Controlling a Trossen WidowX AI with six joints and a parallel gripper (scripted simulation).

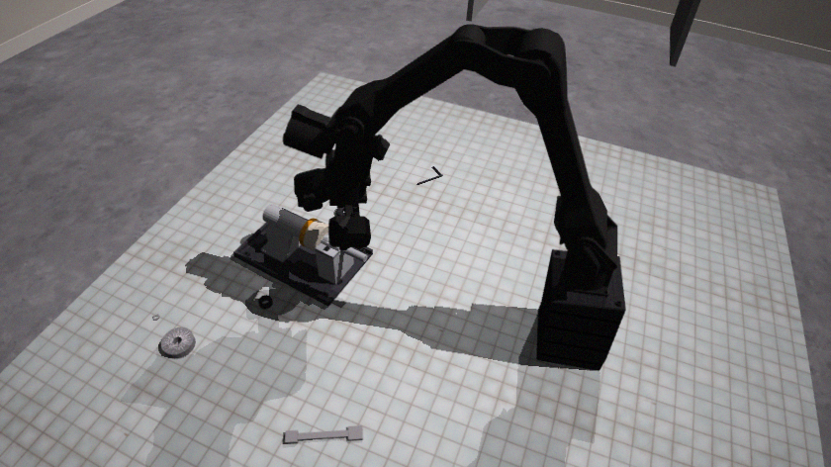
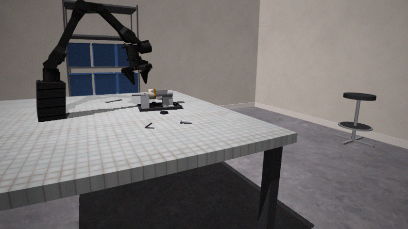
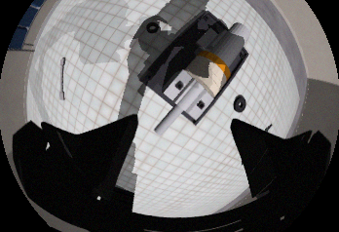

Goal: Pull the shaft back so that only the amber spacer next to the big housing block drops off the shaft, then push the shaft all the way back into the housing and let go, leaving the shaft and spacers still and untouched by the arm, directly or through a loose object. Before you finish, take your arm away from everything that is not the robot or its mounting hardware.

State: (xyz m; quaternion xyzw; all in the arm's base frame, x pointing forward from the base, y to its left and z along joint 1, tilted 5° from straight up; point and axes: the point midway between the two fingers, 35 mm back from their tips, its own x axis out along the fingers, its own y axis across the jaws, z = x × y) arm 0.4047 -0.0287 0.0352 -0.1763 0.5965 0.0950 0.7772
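Right now the grey shaft is 40 mm ahead of my hand, 10 mm to the right of it and 90 mm below it. Round my hand: amber spacer (80 mm ahead, 30 mm to the right, 90 mm below); grey disc (230 mm ahead, 220 mm to the left, 160 mm below); screw (50 mm ahead, 380 mm to the right, 160 mm below).
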